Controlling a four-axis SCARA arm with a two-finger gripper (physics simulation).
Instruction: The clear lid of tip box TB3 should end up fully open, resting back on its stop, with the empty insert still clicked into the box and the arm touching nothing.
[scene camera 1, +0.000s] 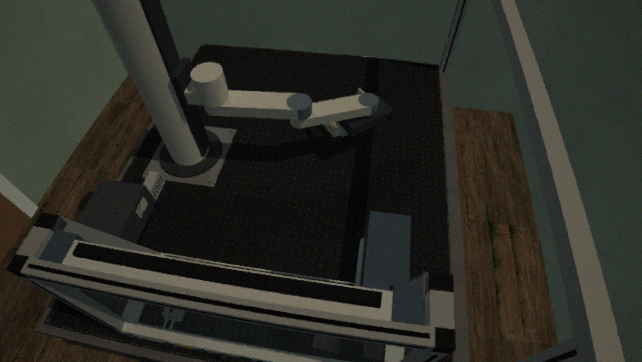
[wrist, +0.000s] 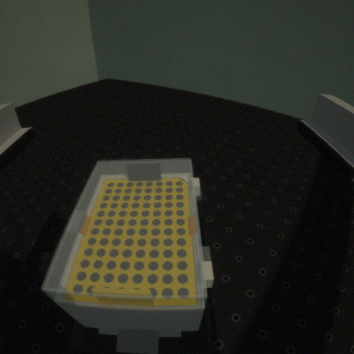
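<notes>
Tip box TB3 stands on the dark perforated deck, beside and partly under the arm's outer link in the scene view. Its clear lid lies down over the box in the wrist view. Under it the yellow insert sits level in the box, its round holes dark. Two pale blocks show along the box's right side. My gripper is open and empty; its fingers stand at the left and right edges of the wrist view, apart from the box and lid. In the scene view the arm's end hides most of the gripper.
The arm's column stands at the left of the dark deck. A dark grey unit stands at the front left, and a blue-grey block at the front right. A framed rail crosses the front.
</notes>
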